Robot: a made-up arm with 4 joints. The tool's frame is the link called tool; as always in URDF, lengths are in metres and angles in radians. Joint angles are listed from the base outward.
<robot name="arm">
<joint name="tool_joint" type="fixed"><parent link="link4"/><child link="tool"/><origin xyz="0.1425 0.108 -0.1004" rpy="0 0 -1.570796"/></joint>
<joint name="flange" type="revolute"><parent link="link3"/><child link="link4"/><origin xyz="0.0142 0.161 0.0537" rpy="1.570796 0 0"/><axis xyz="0 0 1"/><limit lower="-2.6" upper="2.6"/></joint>
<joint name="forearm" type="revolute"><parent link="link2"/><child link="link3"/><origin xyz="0.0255 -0.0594 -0.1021" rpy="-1.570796 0 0"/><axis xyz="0 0 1"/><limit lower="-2.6" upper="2.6"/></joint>
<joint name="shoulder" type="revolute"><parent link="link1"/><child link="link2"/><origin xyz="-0.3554 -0.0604 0.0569" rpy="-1.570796 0 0"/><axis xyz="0 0 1"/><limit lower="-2.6" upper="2.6"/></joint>
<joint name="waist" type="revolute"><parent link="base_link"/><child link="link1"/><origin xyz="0 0 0.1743" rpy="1.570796 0 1.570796"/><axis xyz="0 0 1"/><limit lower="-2.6" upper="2.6"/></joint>
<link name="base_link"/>
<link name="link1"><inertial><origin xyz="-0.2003 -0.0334 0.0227"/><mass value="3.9"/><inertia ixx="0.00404" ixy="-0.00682" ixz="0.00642" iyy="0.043" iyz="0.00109" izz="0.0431"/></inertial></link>
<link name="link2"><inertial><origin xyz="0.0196 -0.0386 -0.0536"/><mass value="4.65"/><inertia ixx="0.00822" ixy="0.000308" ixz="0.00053" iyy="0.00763" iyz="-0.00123" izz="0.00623"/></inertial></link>
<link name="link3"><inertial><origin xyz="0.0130 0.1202 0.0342"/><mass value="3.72"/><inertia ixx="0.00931" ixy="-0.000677" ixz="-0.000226" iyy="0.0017" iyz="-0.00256" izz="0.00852"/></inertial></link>
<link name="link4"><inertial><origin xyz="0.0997 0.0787 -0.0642"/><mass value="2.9"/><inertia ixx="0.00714" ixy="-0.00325" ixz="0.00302" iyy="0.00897" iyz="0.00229" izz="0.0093"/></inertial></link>
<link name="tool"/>
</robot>
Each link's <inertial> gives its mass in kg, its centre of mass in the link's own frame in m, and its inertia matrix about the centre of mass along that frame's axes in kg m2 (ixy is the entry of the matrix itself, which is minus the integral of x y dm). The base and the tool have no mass. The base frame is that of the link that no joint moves.
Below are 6 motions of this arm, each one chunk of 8 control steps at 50 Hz.
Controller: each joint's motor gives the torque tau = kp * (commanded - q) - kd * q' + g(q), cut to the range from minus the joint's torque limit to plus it. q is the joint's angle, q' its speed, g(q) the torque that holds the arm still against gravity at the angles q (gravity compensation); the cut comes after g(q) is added. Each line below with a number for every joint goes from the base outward.
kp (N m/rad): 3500 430 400 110
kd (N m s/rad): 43 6.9 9.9 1.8
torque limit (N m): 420 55 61 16
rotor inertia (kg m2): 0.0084 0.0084 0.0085 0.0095
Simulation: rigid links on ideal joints. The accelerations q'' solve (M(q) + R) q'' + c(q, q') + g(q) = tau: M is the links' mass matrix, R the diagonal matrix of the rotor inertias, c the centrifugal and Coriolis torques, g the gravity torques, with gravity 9.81 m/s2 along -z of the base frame. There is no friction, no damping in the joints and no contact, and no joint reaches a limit. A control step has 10 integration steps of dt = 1/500 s. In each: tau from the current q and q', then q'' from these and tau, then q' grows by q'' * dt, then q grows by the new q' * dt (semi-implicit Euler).
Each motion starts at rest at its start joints. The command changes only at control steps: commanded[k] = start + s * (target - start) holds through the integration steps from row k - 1 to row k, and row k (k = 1, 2, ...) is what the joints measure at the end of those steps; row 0 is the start. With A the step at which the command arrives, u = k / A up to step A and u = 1 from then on. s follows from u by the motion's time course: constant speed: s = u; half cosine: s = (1 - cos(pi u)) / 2; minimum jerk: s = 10 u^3 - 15 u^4 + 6 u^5; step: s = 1 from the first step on.
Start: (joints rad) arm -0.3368 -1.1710 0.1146 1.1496
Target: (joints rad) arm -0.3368 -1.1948 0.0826 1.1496
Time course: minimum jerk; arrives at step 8
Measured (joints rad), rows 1 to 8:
1: -0.3368 -1.1712 0.1144 1.1499
2: -0.3368 -1.1725 0.1134 1.1513
3: -0.3369 -1.1754 0.1105 1.1537
4: -0.3371 -1.1799 0.1056 1.1556
5: -0.3372 -1.1852 0.0991 1.1556
6: -0.3372 -1.1903 0.0920 1.1529
7: -0.3370 -1.1940 0.0859 1.1482
8: -0.3366 -1.1960 0.0817 1.1435

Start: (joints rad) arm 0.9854 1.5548 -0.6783 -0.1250
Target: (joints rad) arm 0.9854 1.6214 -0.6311 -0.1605
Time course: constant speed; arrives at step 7
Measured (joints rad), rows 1 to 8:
1: 0.9855 1.5593 -0.6760 -0.1327
2: 0.9855 1.5669 -0.6714 -0.1418
3: 0.9855 1.5763 -0.6652 -0.1477
4: 0.9855 1.5870 -0.6582 -0.1505
5: 0.9854 1.5983 -0.6506 -0.1519
6: 0.9854 1.6097 -0.6429 -0.1532
7: 0.9853 1.6205 -0.6355 -0.1557
8: 0.9851 1.6260 -0.6307 -0.1520

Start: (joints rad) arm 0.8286 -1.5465 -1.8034 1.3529
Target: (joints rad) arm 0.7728 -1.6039 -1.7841 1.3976
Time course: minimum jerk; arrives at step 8
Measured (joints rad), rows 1 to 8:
1: 0.8282 -1.5466 -1.8030 1.3529
2: 0.8258 -1.5471 -1.8007 1.3536
3: 0.8191 -1.5497 -1.7961 1.3573
4: 0.8075 -1.5569 -1.7905 1.3656
5: 0.7928 -1.5703 -1.7865 1.3777
6: 0.7787 -1.5890 -1.7856 1.3907
7: 0.7687 -1.6085 -1.7881 1.4013
8: 0.7649 -1.6228 -1.7917 1.4069

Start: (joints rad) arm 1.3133 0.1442 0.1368 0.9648
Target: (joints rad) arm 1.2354 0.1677 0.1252 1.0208
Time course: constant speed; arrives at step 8
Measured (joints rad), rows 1 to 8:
1: 1.3099 0.1459 0.1319 0.9642
2: 1.3015 0.1469 0.1259 0.9622
3: 1.2899 0.1480 0.1224 0.9631
4: 1.2773 0.1506 0.1224 0.9714
5: 1.2653 0.1552 0.1249 0.9866
6: 1.2544 0.1606 0.1283 1.0046
7: 1.2441 0.1657 0.1309 1.0205
8: 1.2343 0.1696 0.1317 1.0316

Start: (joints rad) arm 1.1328 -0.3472 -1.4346 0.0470
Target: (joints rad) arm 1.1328 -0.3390 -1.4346 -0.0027
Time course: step
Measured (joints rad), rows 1 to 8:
1: 1.1325 -0.3407 -1.4307 0.0241
2: 1.1331 -0.3366 -1.4318 0.0033
3: 1.1334 -0.3371 -1.4351 -0.0060
4: 1.1329 -0.3392 -1.4371 -0.0089
5: 1.1324 -0.3410 -1.4373 -0.0089
6: 1.1323 -0.3417 -1.4366 -0.0075
7: 1.1326 -0.3412 -1.4356 -0.0056
8: 1.1328 -0.3400 -1.4347 -0.0036

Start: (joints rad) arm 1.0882 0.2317 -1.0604 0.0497
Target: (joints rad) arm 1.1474 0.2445 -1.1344 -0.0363
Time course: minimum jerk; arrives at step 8
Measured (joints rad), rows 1 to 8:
1: 1.0887 0.2319 -1.0608 0.0494
2: 1.0918 0.2330 -1.0634 0.0472
3: 1.1002 0.2361 -1.0705 0.0398
4: 1.1140 0.2406 -1.0826 0.0252
5: 1.1300 0.2446 -1.0981 0.0045
6: 1.1433 0.2462 -1.1138 -0.0179
7: 1.1504 0.2448 -1.1265 -0.0368
8: 1.1509 0.2414 -1.1344 -0.0482

